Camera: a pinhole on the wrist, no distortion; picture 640 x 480 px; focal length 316.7 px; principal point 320.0 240.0 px. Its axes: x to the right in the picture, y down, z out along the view. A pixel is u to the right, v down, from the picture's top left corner.
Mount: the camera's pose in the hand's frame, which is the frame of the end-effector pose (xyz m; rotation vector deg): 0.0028 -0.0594 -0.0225 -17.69 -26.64 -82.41
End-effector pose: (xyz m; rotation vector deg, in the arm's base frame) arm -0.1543 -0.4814 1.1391 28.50 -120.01 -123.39
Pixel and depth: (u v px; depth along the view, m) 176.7 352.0 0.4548
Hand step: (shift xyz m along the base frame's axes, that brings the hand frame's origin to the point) -0.2288 0.2284 0.3347
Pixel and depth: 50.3 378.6 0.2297
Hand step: -0.1213 0.0569 0.2187
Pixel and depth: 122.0 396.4 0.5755
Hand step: -0.3646 0.2276 0.5220
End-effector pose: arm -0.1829 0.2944 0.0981 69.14 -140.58 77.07
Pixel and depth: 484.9 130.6 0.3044
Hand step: 0.2168 -0.1769 -0.1990
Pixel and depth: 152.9 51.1 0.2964
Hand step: 0.0559 0.0782 -0.3147
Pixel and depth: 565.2 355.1 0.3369
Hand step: 0.1189 -0.3974 -0.1273
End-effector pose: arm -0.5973 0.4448 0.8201 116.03 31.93 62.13
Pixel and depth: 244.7 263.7 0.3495
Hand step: 0.1990 -0.2262 0.0472
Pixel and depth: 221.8 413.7 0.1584
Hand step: 0.1204 -0.0388 0.0530
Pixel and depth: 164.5 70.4 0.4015
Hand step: 0.0409 -0.4430 0.0042
